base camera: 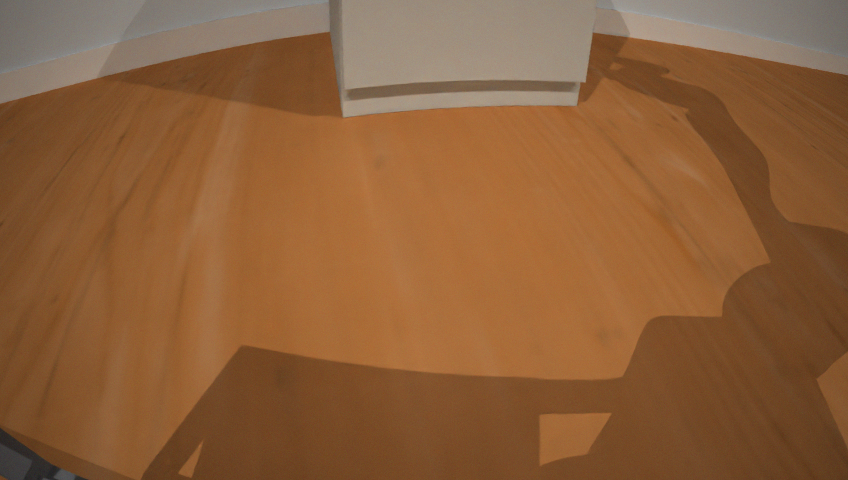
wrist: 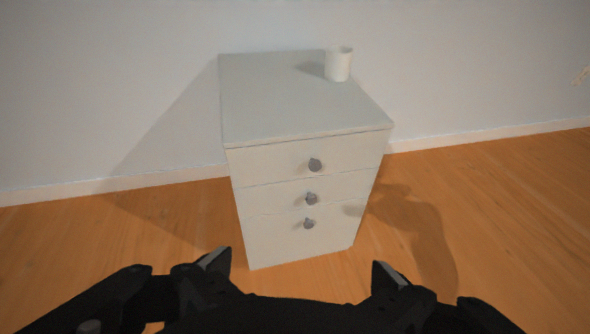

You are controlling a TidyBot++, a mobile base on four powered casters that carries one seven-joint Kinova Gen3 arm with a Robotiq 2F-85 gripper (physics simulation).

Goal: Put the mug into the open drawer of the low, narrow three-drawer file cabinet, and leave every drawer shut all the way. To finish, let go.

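Places are measured from the arm's base along level axes (x right, y back, z down), in metres.
Pixels of known places: gripper, fingertip midpoint: point(wrist: 300, 269).
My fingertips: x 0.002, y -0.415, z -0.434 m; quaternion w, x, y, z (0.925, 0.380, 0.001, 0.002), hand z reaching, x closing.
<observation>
Behind a point stands the place of what it marks.
A white mug point(wrist: 337, 64) {x 0.074, y -1.116, z -0.303 m} stands upright on top of the cabinet, near its back right edge in the wrist view. The low, narrow white file cabinet point(base camera: 464, 41) {x -0.005, y -0.823, z 0.266 m} point(wrist: 280, 105) {x -0.078, y -0.948, z -0.249 m} stands against the wall. Its three drawer fronts, each with a grey knob, look flush in the wrist view: the top drawer point(wrist: 270, 162) {x -0.085, y -0.796, z -0.176 m}, the middle drawer point(wrist: 270, 197) {x -0.090, y -0.795, z -0.046 m} and the bottom drawer point(wrist: 280, 242) {x -0.066, y -0.803, z 0.198 m}. No drawer stands visibly open. My gripper point(wrist: 300, 269) {x 0.002, y -0.415, z -0.434 m} is open and empty, in front of the cabinet and apart from it and the mug.
The wall point(base camera: 178, 17) {x -0.770, y -1.199, z 0.279 m} point(wrist: 125, 60) {x -0.677, y -1.229, z -0.231 m} with its white baseboard point(base camera: 208, 29) {x -0.684, y -1.212, z 0.330 m} point(wrist: 165, 176) {x -0.709, y -1.204, z 0.339 m} runs behind the cabinet. Wooden floor point(base camera: 416, 237) {x -0.041, y -0.514, z 0.396 m} point(wrist: 490, 200) {x 0.959, y -1.265, z 0.396 m} lies in front and on both sides, with shadows of the arm and base on it.
</observation>
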